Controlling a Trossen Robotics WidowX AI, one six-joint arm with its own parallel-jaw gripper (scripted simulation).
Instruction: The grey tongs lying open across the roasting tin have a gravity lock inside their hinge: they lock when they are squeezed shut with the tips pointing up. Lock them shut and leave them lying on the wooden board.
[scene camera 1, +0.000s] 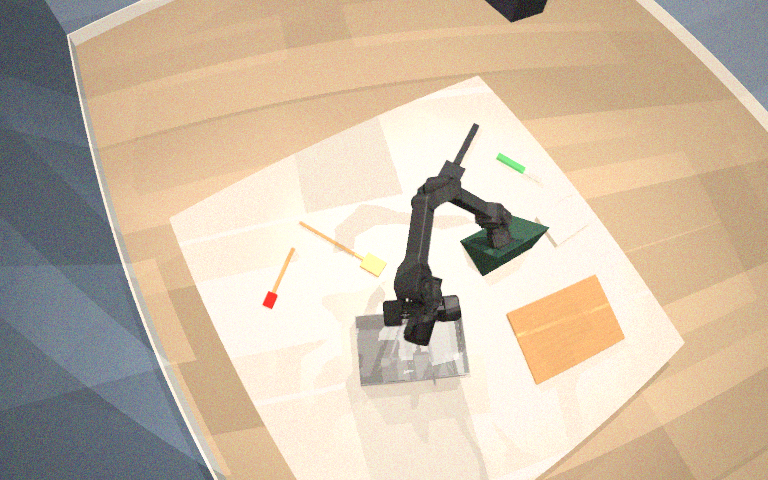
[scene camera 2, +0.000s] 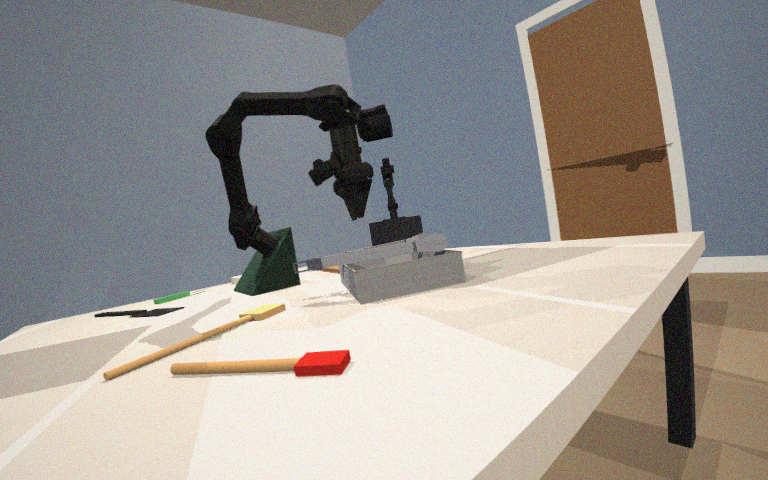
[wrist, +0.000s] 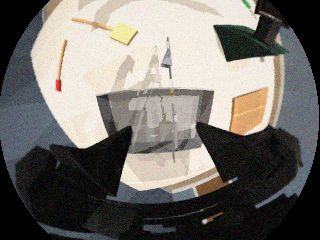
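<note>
My gripper (scene camera 2: 357, 219) is open and holds nothing; you'd also find the gripper in the wrist view (wrist: 165, 127) and in scene camera 1 (scene camera 1: 417, 319). There's a grey roasting tin (scene camera 1: 411, 362) here, and the tin can be seen in the wrist view (wrist: 118, 109) and in scene camera 2 (scene camera 2: 369, 281) too. I can see a pale tile (scene camera 1: 566, 218) as well.
</note>
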